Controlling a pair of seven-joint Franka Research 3 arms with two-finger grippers.
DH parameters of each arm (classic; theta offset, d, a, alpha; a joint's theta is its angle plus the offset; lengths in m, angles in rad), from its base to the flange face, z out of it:
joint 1: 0 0.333 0 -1.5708
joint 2: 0 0 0 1.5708
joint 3: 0 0.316 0.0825 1.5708
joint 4: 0 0 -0.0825 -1.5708
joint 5: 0 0.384 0 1.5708
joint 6: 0 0 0.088 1.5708
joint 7: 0 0.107 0 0
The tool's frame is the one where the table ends.
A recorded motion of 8 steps. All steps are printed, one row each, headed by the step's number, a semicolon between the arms.
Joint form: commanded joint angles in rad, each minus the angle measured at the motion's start. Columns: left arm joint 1, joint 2, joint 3, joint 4, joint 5, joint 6, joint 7; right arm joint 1, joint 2, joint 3, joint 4, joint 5, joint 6, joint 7.
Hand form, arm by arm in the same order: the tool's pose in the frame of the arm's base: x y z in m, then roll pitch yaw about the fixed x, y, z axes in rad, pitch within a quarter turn. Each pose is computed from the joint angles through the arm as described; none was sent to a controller.
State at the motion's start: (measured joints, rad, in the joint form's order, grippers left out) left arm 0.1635 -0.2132 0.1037 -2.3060 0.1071 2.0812 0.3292; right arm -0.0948 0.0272 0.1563 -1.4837 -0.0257 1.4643 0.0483
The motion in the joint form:
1: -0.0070 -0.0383 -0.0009 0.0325 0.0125 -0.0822 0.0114; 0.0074 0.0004 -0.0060 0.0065 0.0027 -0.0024 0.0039
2: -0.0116 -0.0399 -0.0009 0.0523 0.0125 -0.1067 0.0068; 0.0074 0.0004 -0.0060 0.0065 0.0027 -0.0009 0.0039
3: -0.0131 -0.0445 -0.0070 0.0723 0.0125 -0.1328 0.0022; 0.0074 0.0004 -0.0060 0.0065 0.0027 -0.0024 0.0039
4: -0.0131 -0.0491 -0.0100 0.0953 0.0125 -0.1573 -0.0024; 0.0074 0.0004 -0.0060 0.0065 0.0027 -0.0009 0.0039
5: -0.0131 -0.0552 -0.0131 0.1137 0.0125 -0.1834 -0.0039; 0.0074 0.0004 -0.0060 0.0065 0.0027 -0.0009 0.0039
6: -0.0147 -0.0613 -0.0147 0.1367 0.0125 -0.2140 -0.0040; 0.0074 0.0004 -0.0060 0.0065 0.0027 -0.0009 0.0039
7: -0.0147 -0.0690 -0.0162 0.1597 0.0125 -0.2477 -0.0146; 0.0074 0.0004 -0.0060 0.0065 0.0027 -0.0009 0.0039
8: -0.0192 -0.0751 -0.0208 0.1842 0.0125 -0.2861 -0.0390; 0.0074 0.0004 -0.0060 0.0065 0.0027 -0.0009 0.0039
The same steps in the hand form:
1: 0.4507 0.1288 0.4570 -3.0728 0.0516 -0.1340; 0.5513 0.0307 0.6438 3.1206 0.0415 0.0083
2: 0.4522 0.1275 0.4649 -3.0727 0.0545 -0.1315; 0.5515 0.0307 0.6439 3.1206 0.0400 0.0083
3: 0.4533 0.1247 0.4743 -3.0707 0.0562 -0.1315; 0.5513 0.0307 0.6438 3.1206 0.0415 0.0083
4: 0.4543 0.1240 0.4853 -3.0679 0.0533 -0.1270; 0.5515 0.0307 0.6439 3.1206 0.0400 0.0083
5: 0.4539 0.1230 0.4947 -3.0670 0.0551 -0.1258; 0.5515 0.0307 0.6439 3.1206 0.0400 0.0083
6: 0.4535 0.1220 0.5059 -3.0665 0.0567 -0.1255; 0.5515 0.0307 0.6439 3.1206 0.0400 0.0083
7: 0.4519 0.1217 0.5176 -3.0659 0.0589 -0.1128; 0.5515 0.0307 0.6439 3.1206 0.0400 0.0083
8: 0.4508 0.1177 0.5289 -3.0649 0.0649 -0.0933; 0.5515 0.0307 0.6439 3.1206 0.0400 0.0083

